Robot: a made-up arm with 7 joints.
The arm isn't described. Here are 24 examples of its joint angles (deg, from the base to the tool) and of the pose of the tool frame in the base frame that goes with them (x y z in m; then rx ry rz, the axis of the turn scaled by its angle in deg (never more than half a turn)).
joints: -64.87 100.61 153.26 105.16 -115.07 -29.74 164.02
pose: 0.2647 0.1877 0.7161 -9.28 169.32 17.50
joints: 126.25 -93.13 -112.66 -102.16 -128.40 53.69 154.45
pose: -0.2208 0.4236 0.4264 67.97 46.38 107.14
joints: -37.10 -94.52 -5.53 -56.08 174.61 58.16 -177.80
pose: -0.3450 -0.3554 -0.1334 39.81 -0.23 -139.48
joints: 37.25 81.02 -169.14 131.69 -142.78 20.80 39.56
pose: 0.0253 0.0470 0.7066 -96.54 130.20 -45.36
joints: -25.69 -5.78 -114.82 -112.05 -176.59 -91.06 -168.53
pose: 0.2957 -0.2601 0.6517 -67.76 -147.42 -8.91
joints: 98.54 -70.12 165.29 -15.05 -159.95 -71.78 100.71
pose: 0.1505 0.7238 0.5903 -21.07 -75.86 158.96
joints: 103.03 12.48 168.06 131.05 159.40 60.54 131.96
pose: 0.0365 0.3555 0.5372 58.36 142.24 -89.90
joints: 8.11 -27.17 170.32 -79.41 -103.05 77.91 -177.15
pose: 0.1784 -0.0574 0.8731 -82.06 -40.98 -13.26
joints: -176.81 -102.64 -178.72 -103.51 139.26 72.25 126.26
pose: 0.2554 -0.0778 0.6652 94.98 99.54 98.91
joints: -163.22 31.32 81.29 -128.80 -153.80 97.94 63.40
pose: -0.0845 -0.2028 0.3623 4.33 -53.06 155.84
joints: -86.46 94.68 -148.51 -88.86 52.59 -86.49 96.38
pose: 0.2944 0.2513 0.0017 65.93 -118.75 -84.28
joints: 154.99 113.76 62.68 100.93 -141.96 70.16 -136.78
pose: -0.3622 0.2411 -0.0405 23.09 10.40 127.06
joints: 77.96 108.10 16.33 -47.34 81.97 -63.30 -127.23
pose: 0.3024 -0.6490 0.4032 -126.61 -6.92 116.95
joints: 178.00 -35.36 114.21 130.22 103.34 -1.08 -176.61
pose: 0.1433 0.3565 0.2532 24.49 -58.59 148.97
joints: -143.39 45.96 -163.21 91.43 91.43 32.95 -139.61
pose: -0.0735 -0.1930 0.8752 -116.91 10.28 -0.99
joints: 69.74 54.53 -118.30 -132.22 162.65 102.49 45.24
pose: -0.1170 -0.1569 0.2323 32.01 -73.33 47.50
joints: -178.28 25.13 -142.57 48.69 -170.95 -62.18 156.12
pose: 0.0157 -0.2515 0.9632 -97.61 8.29 78.79
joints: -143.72 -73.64 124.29 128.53 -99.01 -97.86 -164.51
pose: 0.2453 0.0339 0.1052 -49.32 -14.09 -74.38
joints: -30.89 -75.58 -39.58 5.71 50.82 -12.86 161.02
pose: -0.7047 -0.4068 0.5562 -28.27 92.11 11.65
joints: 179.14 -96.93 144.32 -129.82 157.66 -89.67 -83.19
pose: 0.2232 -0.1745 0.6081 115.16 -81.27 -57.49
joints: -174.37 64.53 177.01 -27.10 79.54 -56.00 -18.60
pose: -0.7566 0.1494 0.4419 -51.13 98.45 -136.32
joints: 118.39 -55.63 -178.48 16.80 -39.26 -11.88 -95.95
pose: 0.3791 0.6554 0.6887 10.99 -125.85 57.81
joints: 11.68 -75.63 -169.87 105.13 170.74 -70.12 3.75
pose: -0.2176 0.1001 -0.0058 -91.08 10.54 128.92
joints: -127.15 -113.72 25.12 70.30 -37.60 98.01 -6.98
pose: 0.4078 -0.3305 0.4963 13.99 130.79 -6.12
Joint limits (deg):
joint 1: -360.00..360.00
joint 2: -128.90..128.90
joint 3: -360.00..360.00
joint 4: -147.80..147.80
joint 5: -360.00..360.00
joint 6: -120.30..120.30
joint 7: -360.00..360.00
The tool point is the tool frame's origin. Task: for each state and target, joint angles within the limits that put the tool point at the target. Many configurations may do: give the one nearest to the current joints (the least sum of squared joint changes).
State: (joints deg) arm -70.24 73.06 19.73 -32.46 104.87 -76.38 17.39
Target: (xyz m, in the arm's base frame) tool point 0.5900 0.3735 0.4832
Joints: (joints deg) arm -22.82 89.19 12.66 -31.94 106.07 -93.71 17.39
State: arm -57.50 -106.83 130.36 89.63 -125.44 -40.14 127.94
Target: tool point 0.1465 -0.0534 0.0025
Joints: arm -57.47 -104.17 142.64 125.37 -129.42 -51.29 127.94
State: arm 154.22 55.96 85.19 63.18 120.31 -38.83 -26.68
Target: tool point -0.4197 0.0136 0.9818
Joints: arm 134.11 22.48 98.11 34.86 117.93 -42.68 -26.68
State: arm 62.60 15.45 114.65 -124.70 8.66 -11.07 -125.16
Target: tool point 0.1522 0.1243 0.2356
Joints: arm 51.69 20.43 100.48 -147.80 4.96 -30.31 -125.16
